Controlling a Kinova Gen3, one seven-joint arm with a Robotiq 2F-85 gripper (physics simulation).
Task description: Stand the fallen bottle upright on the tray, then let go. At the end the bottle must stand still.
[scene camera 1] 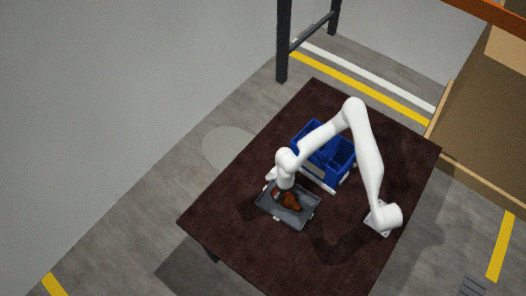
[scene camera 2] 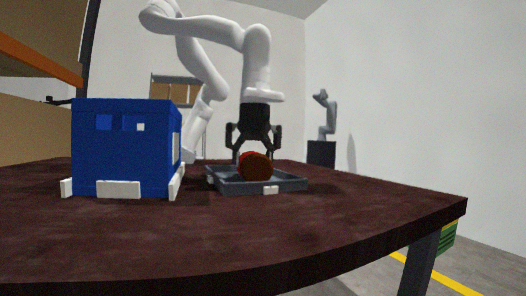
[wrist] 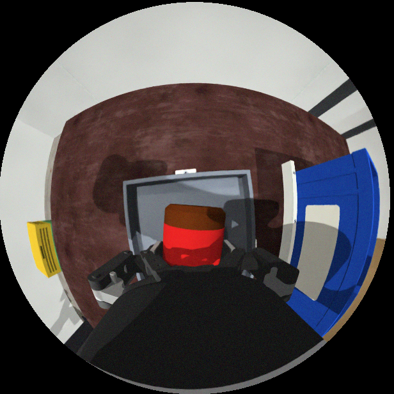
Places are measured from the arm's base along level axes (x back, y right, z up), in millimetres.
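Pixels of known places: gripper, fingertip midpoint: (scene camera 1: 283, 196) (scene camera 2: 252, 166); arm's base at its link origin: (scene camera 2: 184, 146).
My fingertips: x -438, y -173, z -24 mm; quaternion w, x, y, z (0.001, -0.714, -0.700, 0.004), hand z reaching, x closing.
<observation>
Ahead of a thing's pixels: the offset from my fingertips to its top centre. Level surfaces: height alone.
The brown bottle @(dz +37, dx +23, dy -3 mm) (scene camera 1: 291, 201) (scene camera 2: 257, 167) (wrist: 194, 240) with a red label lies on its side in the grey tray @(dz -16, dx +27, dy +2 mm) (scene camera 1: 309, 201) (scene camera 2: 240, 188) (wrist: 150, 200). Its base faces scene camera 2, and its neck points toward the lower right in the scene camera 1 view. My gripper (scene camera 2: 254, 158) (wrist: 191, 248) points down from above and is shut on the bottle's body, one finger on each side. In the wrist view the neck is hidden behind the gripper's black housing. In the scene camera 1 view the arm hides much of the gripper.
A blue crate @(dz +134, dx +34, dy +278 mm) (scene camera 1: 332, 176) (scene camera 2: 120, 155) (wrist: 325, 185) with compartments stands close beside the tray, held by white blocks @(dz -11, dx -109, dy +285 mm) (scene camera 2: 118, 190) (wrist: 288, 215) at its foot. Tray and crate are on the dark brown table @(dz -42 mm) (scene camera 1: 220, 205) (scene camera 2: 250, 240) (wrist: 195, 125). The tray's low rim surrounds the bottle.
</observation>
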